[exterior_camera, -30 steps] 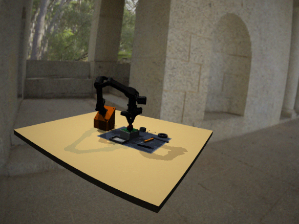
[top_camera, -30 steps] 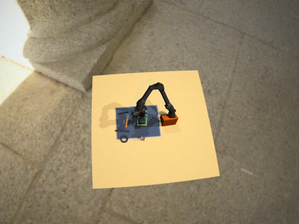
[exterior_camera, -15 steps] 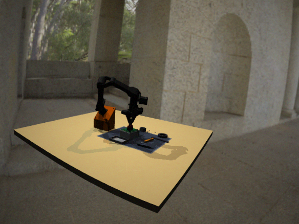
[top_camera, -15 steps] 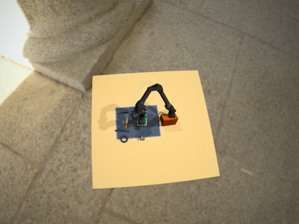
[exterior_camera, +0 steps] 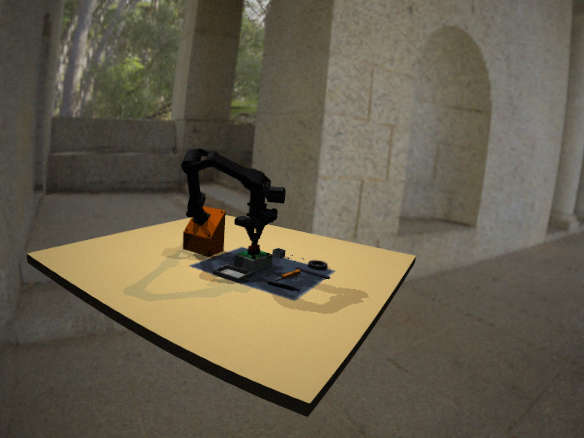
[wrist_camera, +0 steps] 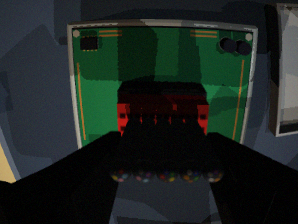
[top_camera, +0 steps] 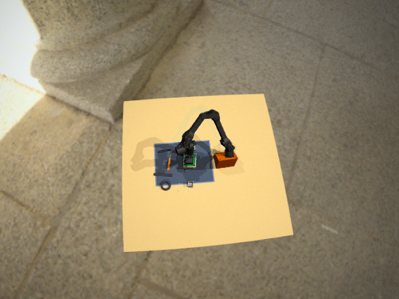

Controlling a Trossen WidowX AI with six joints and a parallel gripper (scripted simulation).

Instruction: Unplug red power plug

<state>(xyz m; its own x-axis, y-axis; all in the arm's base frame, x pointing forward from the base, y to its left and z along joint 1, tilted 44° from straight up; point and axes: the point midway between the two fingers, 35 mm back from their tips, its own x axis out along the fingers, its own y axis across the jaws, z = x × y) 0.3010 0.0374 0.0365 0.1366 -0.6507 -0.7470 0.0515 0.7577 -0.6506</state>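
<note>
The red power plug is 30 mm below my gripper tip. The rest, counted from my gripper tip: blue mat: 50 mm ahead, 10 mm to the left, 110 mm below; then black bar: 210 mm ahead, 110 mm to the left, 110 mm below.
</note>
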